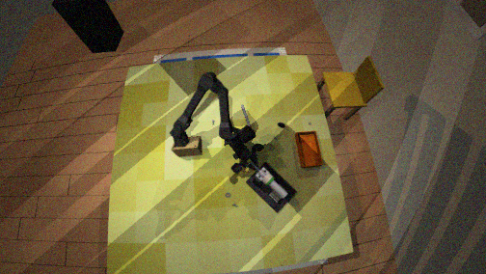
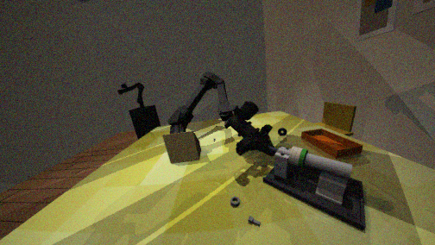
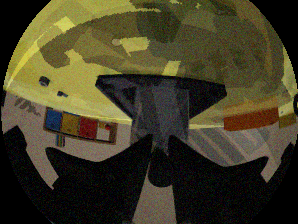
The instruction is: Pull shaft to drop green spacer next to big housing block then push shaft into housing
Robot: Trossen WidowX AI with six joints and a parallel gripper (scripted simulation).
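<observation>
My gripper tip is 6 cm short of the green spacer, 6 cm to the left of it and 2 cm below it. Round my gripper tip: orange tray (30 cm ahead, 13 cm to the left, 5 cm below); then black ring (15 cm ahead, 27 cm to the left, 4 cm below).
</observation>
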